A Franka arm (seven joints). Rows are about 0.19 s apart.
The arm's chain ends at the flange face. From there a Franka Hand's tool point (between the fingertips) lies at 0.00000 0.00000 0.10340 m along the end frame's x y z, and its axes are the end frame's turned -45 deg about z.
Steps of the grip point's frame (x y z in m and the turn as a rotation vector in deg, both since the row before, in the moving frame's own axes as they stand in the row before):
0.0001 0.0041 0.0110 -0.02 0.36 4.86
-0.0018 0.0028 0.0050 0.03 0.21 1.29
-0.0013 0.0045 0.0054 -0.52 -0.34 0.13
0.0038 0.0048 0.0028 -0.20 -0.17 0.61
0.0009 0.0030 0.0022 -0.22 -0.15 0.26
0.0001 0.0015 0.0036 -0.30 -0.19 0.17
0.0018 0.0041 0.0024 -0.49 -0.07 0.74
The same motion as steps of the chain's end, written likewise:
0.0025 0.0032 0.0110 0.24 0.27 4.86
0.0005 0.0036 0.0050 0.17 0.13 1.29
0.0020 0.0030 0.0054 -0.61 0.13 0.13
0.0060 0.0002 0.0028 -0.26 0.02 0.61
0.0027 0.0010 0.0022 -0.26 0.05 0.26
0.0010 0.0004 0.0036 -0.35 0.08 0.17
0.0036 0.0009 0.0024 -0.40 0.30 0.74

